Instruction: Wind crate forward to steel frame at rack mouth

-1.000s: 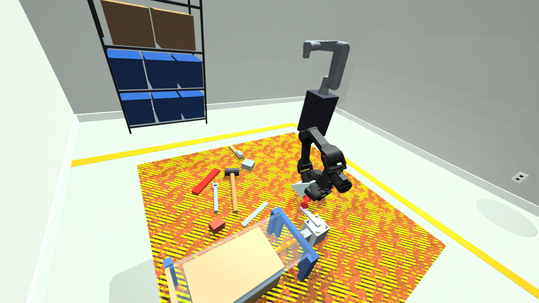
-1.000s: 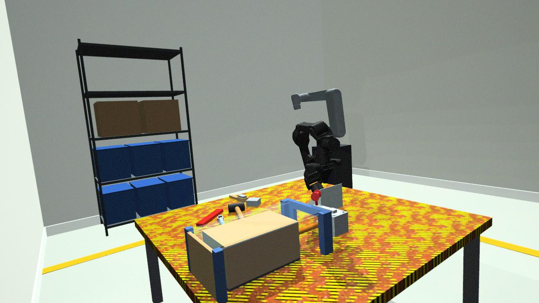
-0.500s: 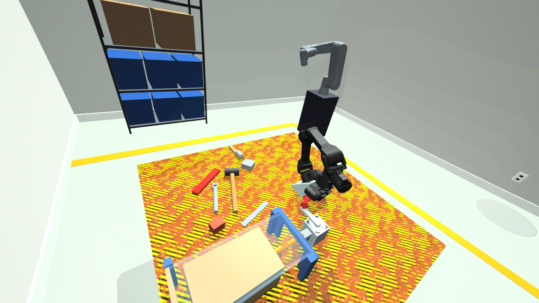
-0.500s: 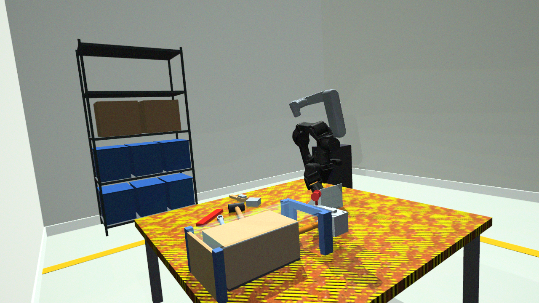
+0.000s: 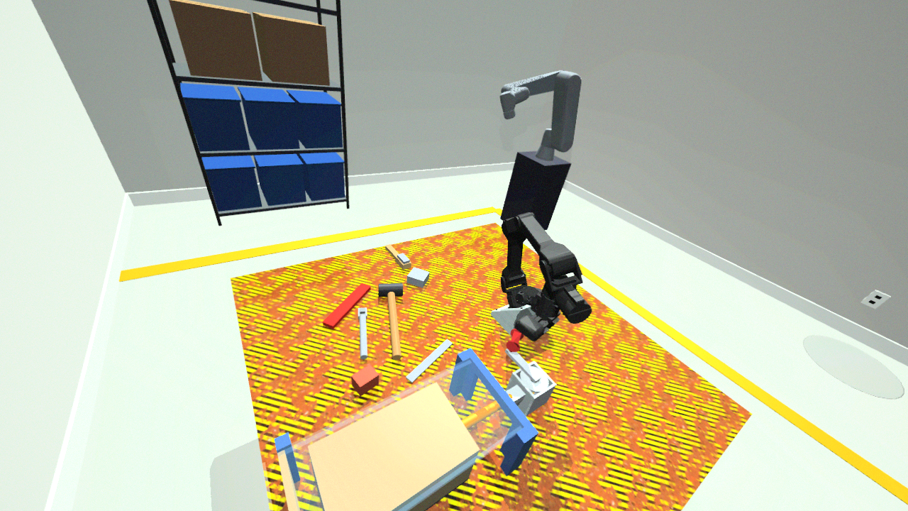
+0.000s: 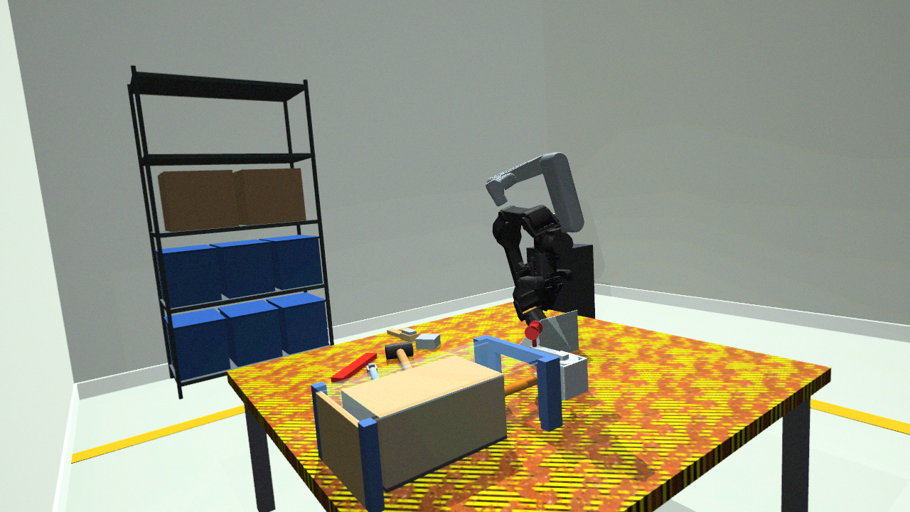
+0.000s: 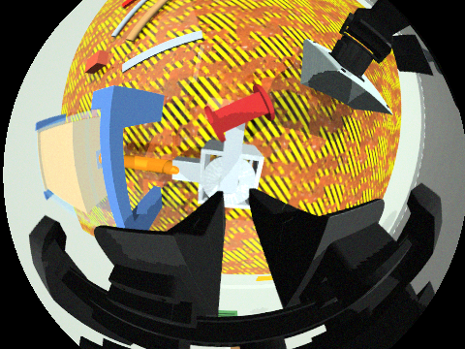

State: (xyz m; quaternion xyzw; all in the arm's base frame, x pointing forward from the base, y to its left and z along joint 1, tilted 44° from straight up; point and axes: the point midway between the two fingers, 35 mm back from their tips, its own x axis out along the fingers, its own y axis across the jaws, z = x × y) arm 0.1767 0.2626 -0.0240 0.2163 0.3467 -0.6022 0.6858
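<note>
The red grip is 50 mm to the right of my gripper tip and 80 mm below it. The rest, counted from my gripper tip: blue steel frame 160 mm ahead, 50 mm to the left, 110 mm below; winch handle 20 mm to the right, 110 mm below; grey winch 20 mm behind, 40 mm to the left, 180 mm below.
</note>
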